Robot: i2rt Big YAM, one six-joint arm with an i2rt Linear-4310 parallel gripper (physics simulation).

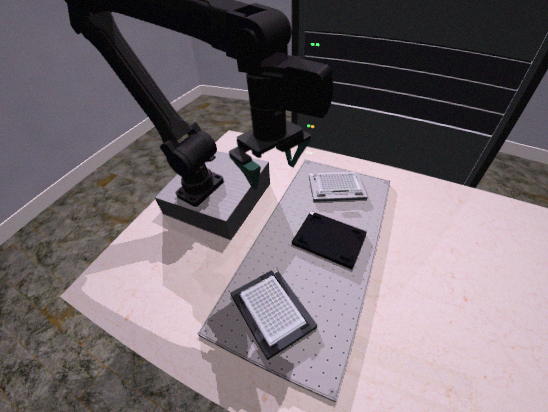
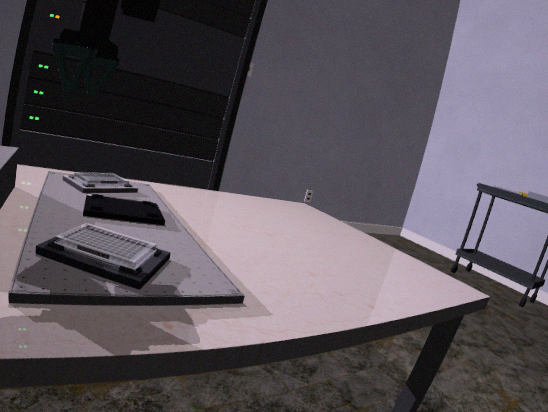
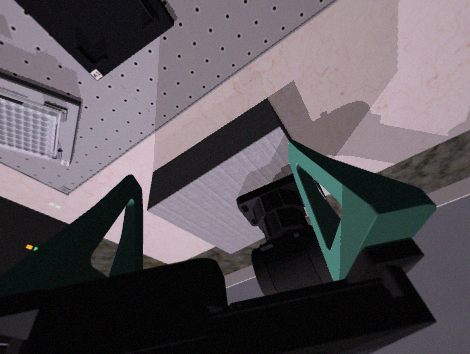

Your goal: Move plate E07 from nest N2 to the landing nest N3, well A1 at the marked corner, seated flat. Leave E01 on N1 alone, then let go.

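The empty black nest (image 1: 330, 239) (image 2: 124, 209) (image 3: 115, 30) is in the middle of the board, apparently landing nest N3; its small white corner mark (image 1: 312, 214) (image 3: 96, 74) faces the arm side. A clear-white well plate (image 1: 337, 183) (image 2: 97, 179) (image 3: 27, 127) sits on the far light grey nest (image 1: 340, 198). Another white plate (image 1: 272, 310) (image 2: 107, 245) sits on the near dark nest (image 1: 295, 303) (image 2: 100, 274). I cannot read which is E07 or E01. My gripper (image 1: 273, 175) (image 2: 80, 93) (image 3: 212, 164) is open and empty, raised between the arm's base and the board's far end.
The perforated board (image 1: 335, 305) (image 2: 200, 288) (image 3: 200, 65) carries the nests on the pale table (image 1: 450, 280) (image 2: 310, 260). The arm's grey base block (image 1: 225, 205) (image 3: 215, 180) stands beside the board. A dark rack cabinet (image 1: 390, 145) stands behind the table; a cart (image 2: 510, 195) stands at right.
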